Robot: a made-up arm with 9 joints.
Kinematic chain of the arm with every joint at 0, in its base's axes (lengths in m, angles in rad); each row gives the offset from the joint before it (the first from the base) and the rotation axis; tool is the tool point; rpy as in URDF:
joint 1: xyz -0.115 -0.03 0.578 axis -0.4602 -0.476 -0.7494
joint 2: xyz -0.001 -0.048 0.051 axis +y
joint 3: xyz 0 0.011 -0.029 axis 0.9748 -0.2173 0.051
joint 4: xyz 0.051 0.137 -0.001 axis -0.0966 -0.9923 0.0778
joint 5: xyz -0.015 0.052 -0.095 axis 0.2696 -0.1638 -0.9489
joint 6: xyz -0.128 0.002 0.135 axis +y
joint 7: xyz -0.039 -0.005 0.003 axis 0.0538 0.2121 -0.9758
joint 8: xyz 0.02 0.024 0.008 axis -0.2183 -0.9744 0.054
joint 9: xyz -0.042 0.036 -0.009 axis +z
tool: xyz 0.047 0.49 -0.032 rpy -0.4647 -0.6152 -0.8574
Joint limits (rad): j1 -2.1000..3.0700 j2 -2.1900..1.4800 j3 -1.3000..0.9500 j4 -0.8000..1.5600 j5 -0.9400..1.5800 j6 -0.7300..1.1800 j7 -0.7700..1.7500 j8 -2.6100..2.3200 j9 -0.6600..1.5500
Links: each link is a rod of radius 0.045 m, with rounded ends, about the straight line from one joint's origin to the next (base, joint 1, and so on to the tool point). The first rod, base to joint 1, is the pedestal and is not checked.
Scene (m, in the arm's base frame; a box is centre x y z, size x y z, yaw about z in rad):
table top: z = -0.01
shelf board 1: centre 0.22 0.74 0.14 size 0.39 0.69 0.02 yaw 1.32
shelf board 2: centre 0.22 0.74 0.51 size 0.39 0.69 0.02 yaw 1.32
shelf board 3: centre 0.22 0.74 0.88 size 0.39 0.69 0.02 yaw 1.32
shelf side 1: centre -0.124 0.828 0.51 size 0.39 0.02 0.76 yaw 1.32
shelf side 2: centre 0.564 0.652 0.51 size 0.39 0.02 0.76 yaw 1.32
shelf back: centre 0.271 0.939 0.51 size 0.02 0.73 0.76 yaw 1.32
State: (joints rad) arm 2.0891 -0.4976 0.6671 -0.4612 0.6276 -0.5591 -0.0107 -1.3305 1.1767
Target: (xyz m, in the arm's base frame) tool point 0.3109 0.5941 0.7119
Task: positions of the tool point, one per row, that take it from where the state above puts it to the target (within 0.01 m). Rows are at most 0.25 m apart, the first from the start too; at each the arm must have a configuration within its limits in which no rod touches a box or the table.
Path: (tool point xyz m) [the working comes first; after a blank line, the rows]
Joints at the target: 2.2252 -0.3836 0.2928 -0.4791 0.6631 -0.3894 0.1515 -1.4652 0.9842
Straight joint move there: touches shelf board 2.

1: 0.1712 0.6155 0.3330
2: 0.1415 0.5081 0.3291
3: 0.0656 0.3783 0.3103
4: 0.1902 0.4208 0.4932
5: 0.2567 0.3823 0.7119
6: 0.3075 0.4771 0.7389
7: 0.3108 0.5941 0.7120

